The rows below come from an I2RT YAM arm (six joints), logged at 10 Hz.
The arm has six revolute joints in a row. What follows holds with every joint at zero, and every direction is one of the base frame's. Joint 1 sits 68 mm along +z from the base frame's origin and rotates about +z. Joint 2 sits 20 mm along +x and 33.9 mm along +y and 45.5 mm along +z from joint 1 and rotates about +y. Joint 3 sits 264 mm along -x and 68.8 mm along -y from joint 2 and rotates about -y. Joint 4 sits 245 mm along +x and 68.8 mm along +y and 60 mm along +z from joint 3 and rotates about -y. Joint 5 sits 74 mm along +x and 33.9 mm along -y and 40.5 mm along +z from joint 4 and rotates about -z. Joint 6 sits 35.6 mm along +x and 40.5 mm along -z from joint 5 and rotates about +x. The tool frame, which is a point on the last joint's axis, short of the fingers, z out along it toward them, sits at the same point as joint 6; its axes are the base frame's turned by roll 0, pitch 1.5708 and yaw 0 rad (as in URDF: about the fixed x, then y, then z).
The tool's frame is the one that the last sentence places.
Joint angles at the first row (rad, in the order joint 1, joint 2, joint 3, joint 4, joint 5, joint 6):
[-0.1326 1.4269 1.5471 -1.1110 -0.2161 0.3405]
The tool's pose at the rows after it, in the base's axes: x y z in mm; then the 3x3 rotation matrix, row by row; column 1 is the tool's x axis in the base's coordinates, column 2 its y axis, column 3 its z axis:
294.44 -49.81 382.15; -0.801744 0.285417 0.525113; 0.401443 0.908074 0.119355; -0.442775 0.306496 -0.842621
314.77 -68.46 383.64; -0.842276 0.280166 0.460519; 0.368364 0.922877 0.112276; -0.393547 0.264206 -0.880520
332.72 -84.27 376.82; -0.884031 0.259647 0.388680; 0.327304 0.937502 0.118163; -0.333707 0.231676 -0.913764
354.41 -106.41 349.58; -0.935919 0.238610 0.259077; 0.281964 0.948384 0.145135; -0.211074 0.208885 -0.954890
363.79 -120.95 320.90; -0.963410 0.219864 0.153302; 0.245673 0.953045 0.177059; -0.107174 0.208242 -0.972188
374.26 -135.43 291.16; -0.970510 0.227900 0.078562; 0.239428 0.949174 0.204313; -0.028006 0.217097 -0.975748
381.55 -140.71 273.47; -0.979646 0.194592 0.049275; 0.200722 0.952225 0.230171; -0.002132 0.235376 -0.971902
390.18 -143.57 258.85; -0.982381 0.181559 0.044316; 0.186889 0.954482 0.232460; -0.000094 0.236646 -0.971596
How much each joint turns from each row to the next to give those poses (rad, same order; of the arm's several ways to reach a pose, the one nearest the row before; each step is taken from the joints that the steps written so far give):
[-0.0610 0.1118 0.1533 -0.0928 -0.0038 -0.0923]
[-0.0446 0.1308 0.1606 -0.1125 0.0004 -0.0844]
[-0.0324 0.1175 0.1251 -0.0946 0.0000 -0.0827]
[-0.0420 0.1484 0.0988 -0.1011 0.0000 -0.1011]
[-0.0286 0.0809 0.0035 -0.0435 -0.0004 -0.0733]
[-0.0256 0.0801 -0.0001 -0.0072 -0.0008 -0.0347]
[-0.0068 0.0465 0.0001 0.0072 -0.0137 -0.0484]
[0.0011 0.0370 0.0000 0.0317 -0.0004 -0.0134]

